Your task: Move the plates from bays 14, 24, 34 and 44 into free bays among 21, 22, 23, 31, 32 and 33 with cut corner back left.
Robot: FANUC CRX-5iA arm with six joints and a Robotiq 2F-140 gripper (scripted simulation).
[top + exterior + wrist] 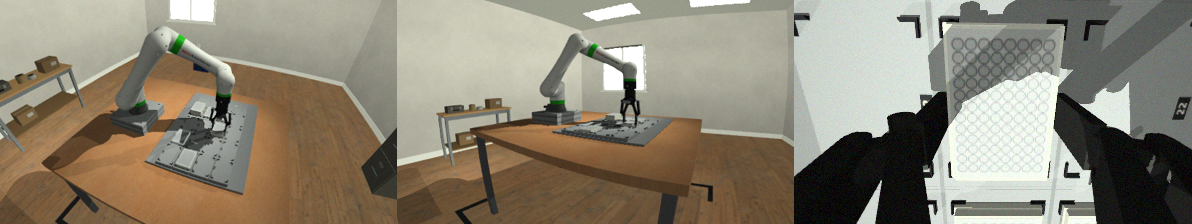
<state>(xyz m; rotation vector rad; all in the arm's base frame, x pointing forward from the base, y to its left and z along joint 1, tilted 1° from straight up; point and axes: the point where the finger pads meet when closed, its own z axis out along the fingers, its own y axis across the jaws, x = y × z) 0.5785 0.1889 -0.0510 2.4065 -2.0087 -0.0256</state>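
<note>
Right now the bay label 43 is 9 cm ahead of my hand, 15 cm to the right of it and 3 cm below it. The rest, counted from my hand: sealed 96-well plate (18 cm behind, 20 cm to the right, 2 cm below); then sealed deep-well block (24 cm behind, 12 cm to the left, 1 cm below).
</note>
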